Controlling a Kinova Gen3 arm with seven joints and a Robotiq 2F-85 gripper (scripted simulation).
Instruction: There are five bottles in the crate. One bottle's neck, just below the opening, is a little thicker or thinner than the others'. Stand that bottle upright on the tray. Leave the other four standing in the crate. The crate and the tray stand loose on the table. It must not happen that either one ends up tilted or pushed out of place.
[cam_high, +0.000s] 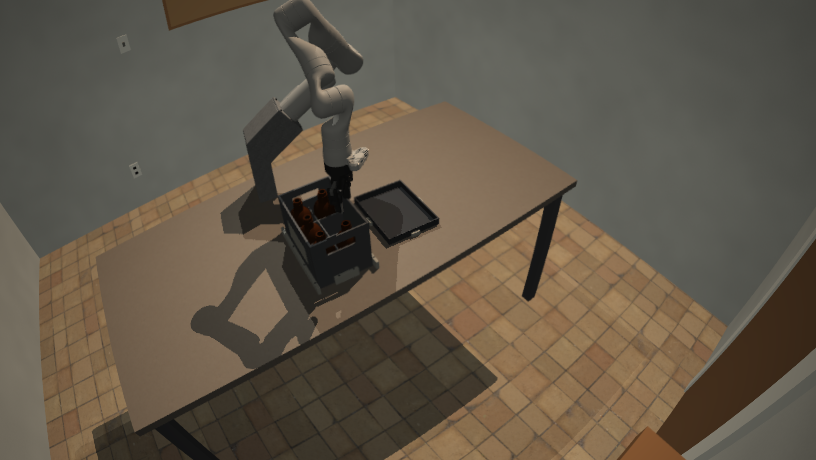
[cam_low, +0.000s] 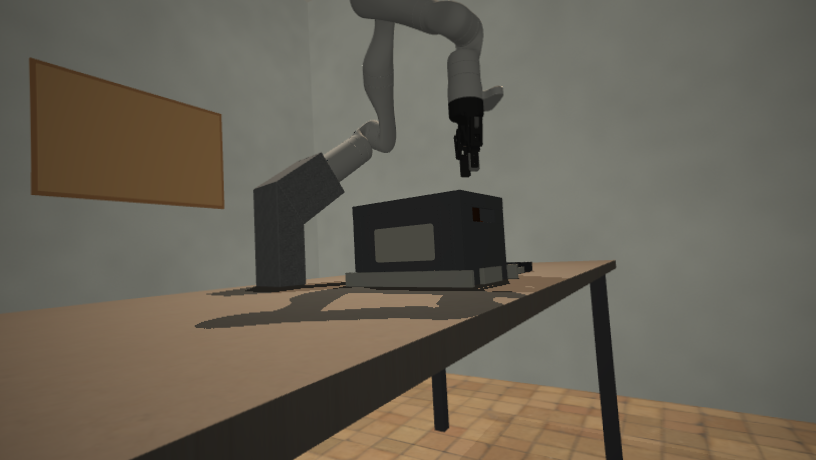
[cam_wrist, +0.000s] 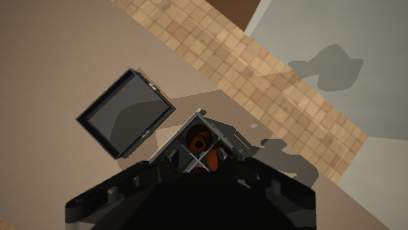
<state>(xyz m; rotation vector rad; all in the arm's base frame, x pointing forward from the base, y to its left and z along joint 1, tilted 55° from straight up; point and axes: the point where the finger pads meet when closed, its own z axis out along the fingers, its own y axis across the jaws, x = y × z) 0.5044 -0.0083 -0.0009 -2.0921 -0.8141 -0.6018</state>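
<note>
Now: hand 9 cm past the crate, 4 cm to the left of it and 16 cm above it. Also, from my hand: dark tray (13 cm behind, 23 cm to the left, 23 cm below); glass bottle (17 cm behind, 16 cm below).
</note>
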